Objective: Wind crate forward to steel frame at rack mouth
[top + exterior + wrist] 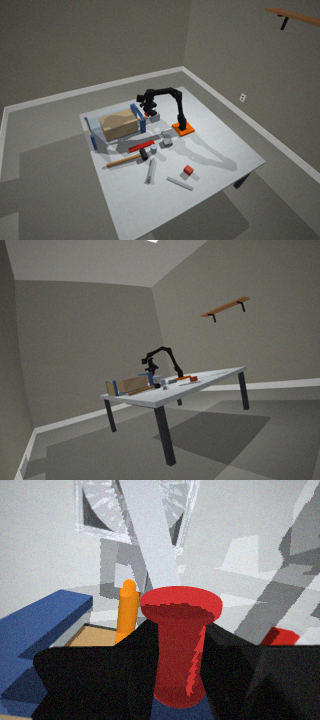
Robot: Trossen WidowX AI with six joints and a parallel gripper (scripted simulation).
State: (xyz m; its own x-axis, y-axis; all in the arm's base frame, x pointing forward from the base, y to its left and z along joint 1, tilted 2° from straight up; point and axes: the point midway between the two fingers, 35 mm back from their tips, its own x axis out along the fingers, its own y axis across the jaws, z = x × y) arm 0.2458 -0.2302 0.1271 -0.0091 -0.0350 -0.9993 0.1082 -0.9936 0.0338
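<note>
Right now the grey crank arm is 40 mm behind my gripper tip, 10 mm to the right of it and 10 mm below it. Also, from my gripper tip: red bar: 190 mm ahead, 200 mm to the left, 110 mm below; then red knob: 20 mm above; then grey winch: 110 mm behind, 40 mm to the right, 80 mm below.
</note>
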